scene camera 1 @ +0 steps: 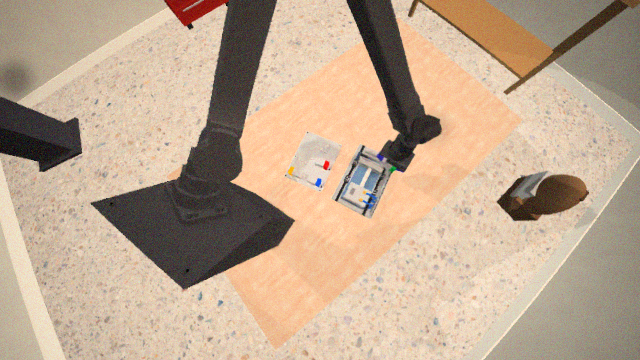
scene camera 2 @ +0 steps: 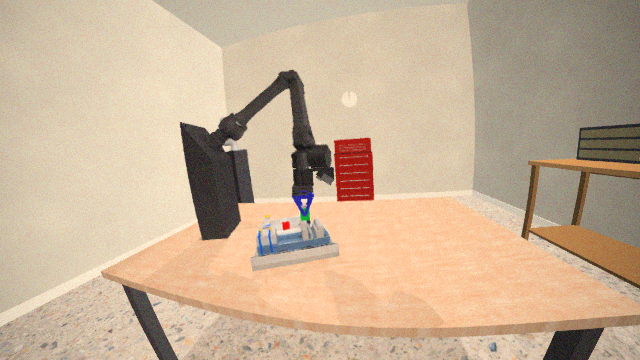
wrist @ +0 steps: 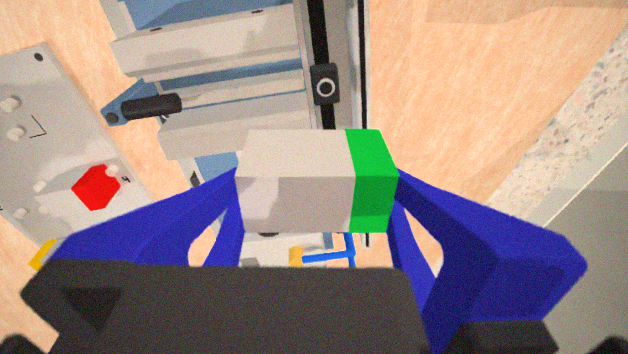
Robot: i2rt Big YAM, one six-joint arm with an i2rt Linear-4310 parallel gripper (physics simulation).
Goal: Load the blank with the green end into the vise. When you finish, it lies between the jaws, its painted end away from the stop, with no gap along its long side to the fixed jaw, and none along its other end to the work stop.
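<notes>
My gripper is shut on the blank, one blue finger at each end. The blank is a pale grey block, level in the wrist view, with its green end at the right finger. It hangs above the vise, near its far end. In the wrist view, two pale jaws, an upper one and a lower one, lie beyond the blank. A blue bracket with a black cylinder is at their left. The blank hides part of the vise.
A pale plate with small pegs lies beside the vise, bearing a red block. Blue rods stand at the vise's other end. A red cabinet stands behind the table.
</notes>
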